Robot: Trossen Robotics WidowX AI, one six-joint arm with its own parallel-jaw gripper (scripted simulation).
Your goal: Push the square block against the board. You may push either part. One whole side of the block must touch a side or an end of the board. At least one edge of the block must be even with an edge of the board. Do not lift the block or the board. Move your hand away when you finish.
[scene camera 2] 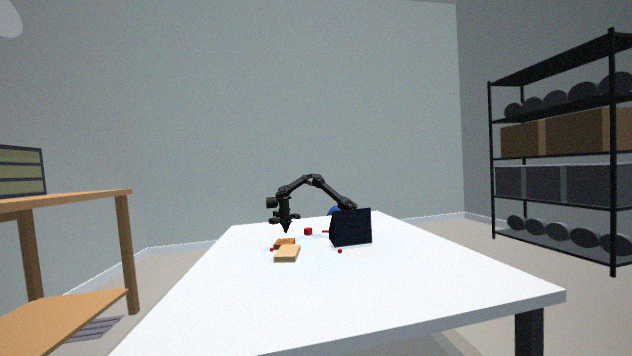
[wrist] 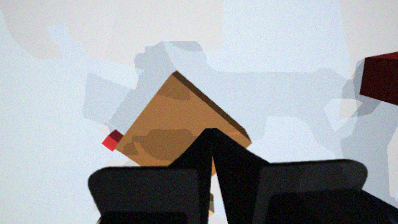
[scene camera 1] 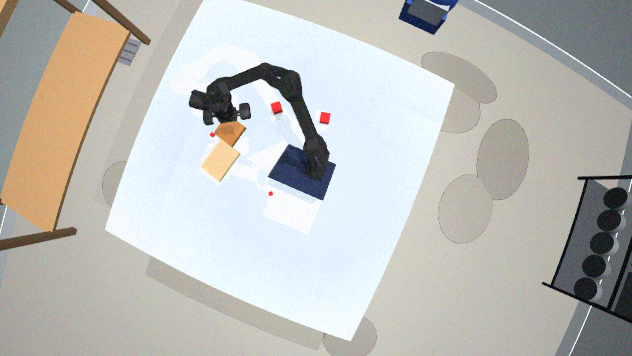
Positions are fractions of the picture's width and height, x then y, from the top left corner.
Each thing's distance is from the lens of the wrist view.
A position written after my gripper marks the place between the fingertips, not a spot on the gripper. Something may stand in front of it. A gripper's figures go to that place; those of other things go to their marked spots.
my gripper (wrist: 0.53, 0.60): 11 cm
square block (wrist: 0.45, 0.51): 14 cm
